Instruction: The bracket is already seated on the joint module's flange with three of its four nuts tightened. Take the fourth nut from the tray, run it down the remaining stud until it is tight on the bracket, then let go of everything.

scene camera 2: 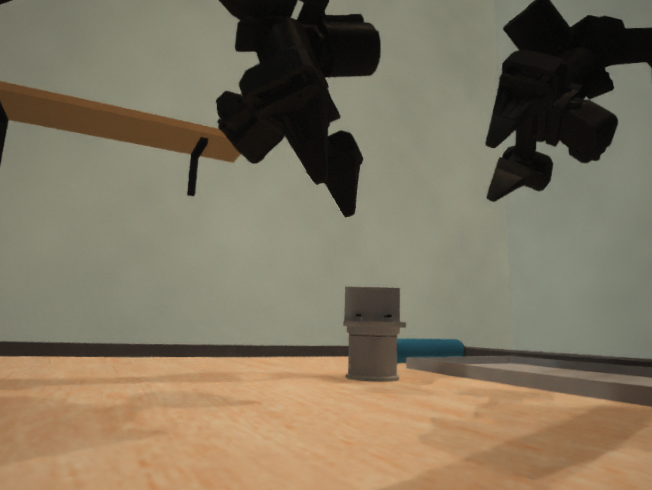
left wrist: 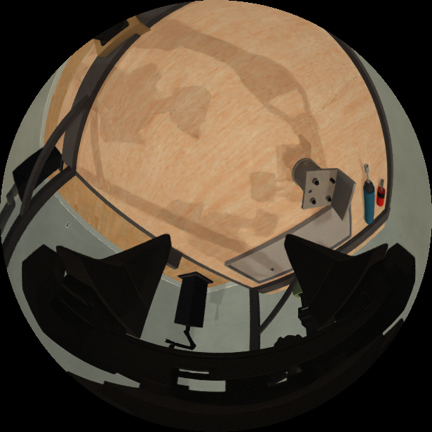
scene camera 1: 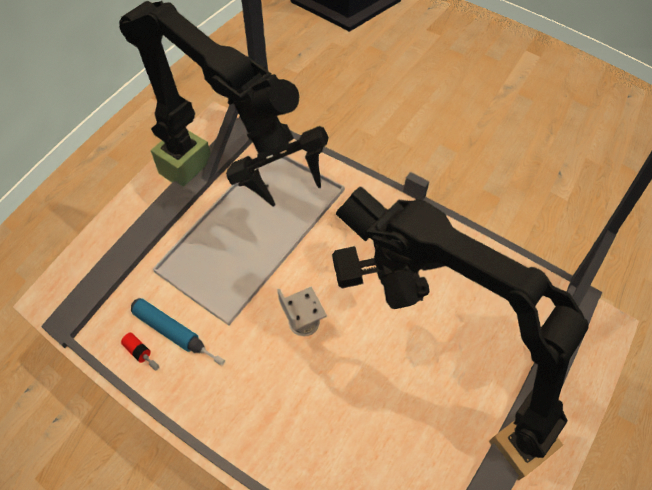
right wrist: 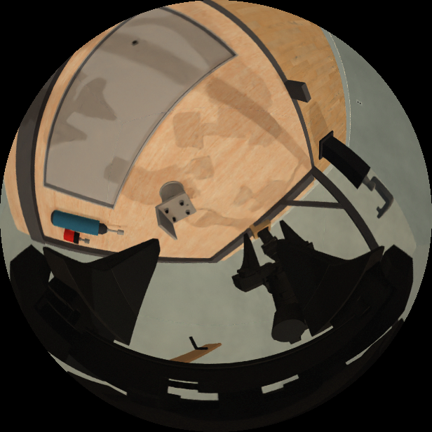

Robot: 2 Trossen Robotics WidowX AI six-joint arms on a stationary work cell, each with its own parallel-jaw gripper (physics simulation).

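Frame: origin at the left arm's base, x ahead, y left, z up, level; metres.
Seen in the pictures: left gripper, fingertip midpoint: (scene camera 2: 337,200); right gripper, fingertip midpoint: (scene camera 2: 489,174) (scene camera 1: 296,196); left arm's base, link origin: (scene camera 1: 529,440); right arm's base, link origin: (scene camera 1: 178,146).
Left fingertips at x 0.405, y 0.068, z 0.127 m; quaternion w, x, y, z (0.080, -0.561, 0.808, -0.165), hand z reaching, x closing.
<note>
Pixels of each thing's top centre, then the offset from my left fingertips to it.
- round joint module, top centre: (scene camera 2: 373,314) (scene camera 1: 302,305) 0.057 m ahead, 0.142 m left, 0.098 m down
- shallow grey tray, top centre: (scene camera 2: 586,368) (scene camera 1: 249,226) 0.313 m ahead, 0.127 m left, 0.157 m down
- blue-handled driver, top centre: (scene camera 2: 410,338) (scene camera 1: 174,328) 0.163 m ahead, 0.381 m left, 0.132 m down
- small block, top centre: (scene camera 1: 417,179) 0.196 m ahead, 0.240 m right, 0.115 m down
The grey bracket (scene camera 1: 307,307) (scene camera 2: 372,304) (left wrist: 321,191) (right wrist: 176,206) sits on the round joint module (scene camera 1: 305,330) (scene camera 2: 372,358) (left wrist: 300,171). Its plate shows several dark nut or stud tops; one stud (left wrist: 332,180) near the upright wall looks bare. A small dark nut (left wrist: 272,269) (right wrist: 134,42) lies in the shallow grey tray (scene camera 1: 205,284) (scene camera 2: 474,368) (left wrist: 335,225) (right wrist: 135,100). My left gripper (scene camera 1: 375,276) (scene camera 2: 333,199) (left wrist: 229,240) is open and empty, above the table beside the bracket. My right gripper (scene camera 1: 296,194) (scene camera 2: 491,172) (right wrist: 219,246) is open and empty, high over the tray's far end.
A blue-handled driver (scene camera 1: 163,324) (scene camera 2: 429,348) (left wrist: 369,205) (right wrist: 75,221) and a shorter red one (scene camera 1: 135,346) (left wrist: 381,195) (right wrist: 71,235) lie beyond the tray's near end. A dark frame (scene camera 1: 126,252) borders the table, with a small block (scene camera 1: 416,184) on its far rail.
</note>
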